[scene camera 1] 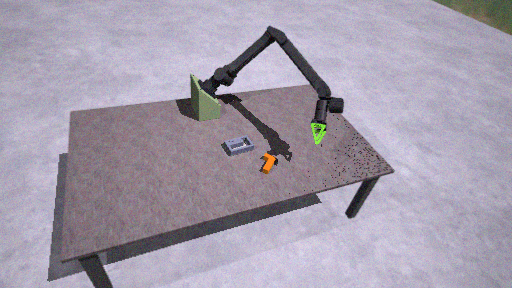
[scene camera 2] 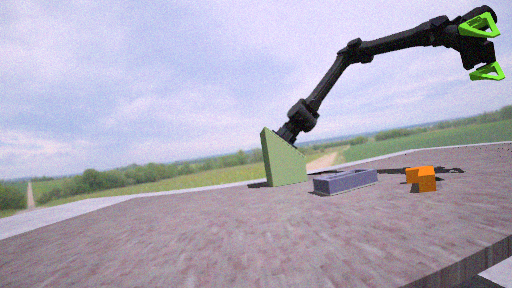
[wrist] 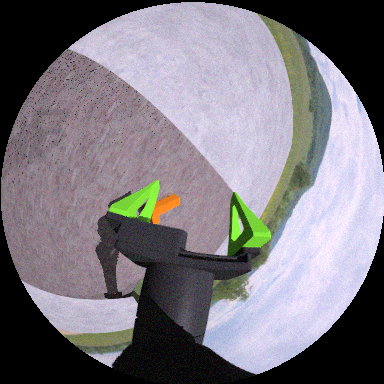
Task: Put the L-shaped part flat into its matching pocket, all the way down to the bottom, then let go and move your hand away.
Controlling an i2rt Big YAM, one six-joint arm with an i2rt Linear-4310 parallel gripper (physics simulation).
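Frame: origin at the arm's base, x right, y ahead, z up, level; millimetres.
Seen in the pictures: gripper, fingertip midpoint: (scene camera 1: 316, 142) (scene camera 2: 500, 58) (wrist: 194, 188); arm's base, link origin: (scene camera 1: 206, 90) (scene camera 2: 281, 143).
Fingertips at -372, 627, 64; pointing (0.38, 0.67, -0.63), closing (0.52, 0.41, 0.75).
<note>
Offsets run from my fingertips to a thing's middle, as dx, dy, dz. Level surfaces: height alone.
The orange L-shaped part @(+183, -103, -204) (scene camera 1: 268, 163) (scene camera 2: 425, 180) (wrist: 168, 203) lies on the table, apart from the pocket block. The grey-blue block @(+281, -266, -201) (scene camera 1: 241, 150) (scene camera 2: 346, 184) with the pocket sits on the table to the left of the part in both scene views; it does not show in the wrist view. The inside of its pocket is too small to read clearly. My gripper (scene camera 1: 318, 142) (scene camera 2: 501, 57) (wrist: 194, 188) is open and empty, with its two green fingers wide apart. It hangs high above the table, to the right of the part in the scene views.
The green wedge-shaped mount (scene camera 1: 207, 107) (scene camera 2: 287, 165) holds the arm's base behind the block. The brown table @(dz -219) (scene camera 1: 145, 180) (scene camera 2: 210, 240) (wrist: 95, 150) ends at a near edge in front of the part. The arm's shadow falls beside the block and reaches the part.
</note>
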